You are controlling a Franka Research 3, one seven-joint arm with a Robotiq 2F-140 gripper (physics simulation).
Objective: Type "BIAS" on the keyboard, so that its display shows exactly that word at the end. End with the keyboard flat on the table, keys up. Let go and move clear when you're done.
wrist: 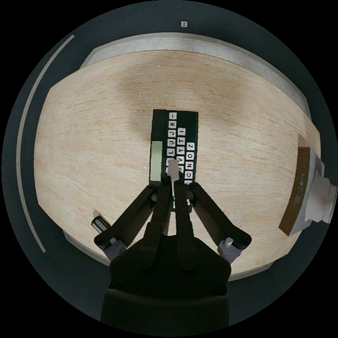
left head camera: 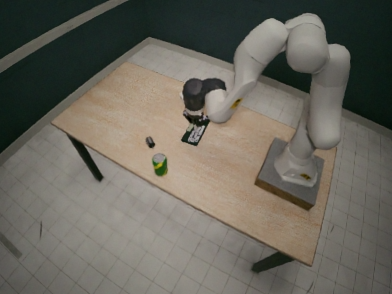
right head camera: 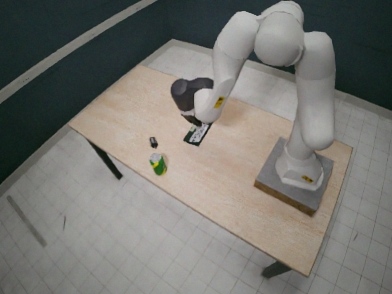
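Observation:
A dark keyboard [left head camera: 188, 138] [right head camera: 189, 140] [wrist: 193, 120] with white letter keys lies flat on the table, keys up. Its pale display [wrist: 156, 161] shows no text that I can make out. Keys L, U, J, R, V, Y, T, I, C, N, O and Z can be read in the wrist view; others are hidden by the fingers. My gripper [wrist: 173, 166] is shut and empty, with its fingertips over the middle rows of keys. Whether the fingertips touch a key I cannot tell. In the two head views the gripper hides the far part of the keyboard.
A green and yellow can [left head camera: 160, 165] [right head camera: 158, 164] stands near the table's long edge. A small dark object [left head camera: 150, 142] [right head camera: 153, 142] [wrist: 100, 224] lies between the can and the keyboard's side of the table. The arm's grey base block [left head camera: 270, 165] [right head camera: 271, 167] [wrist: 297, 192] stands at the right.

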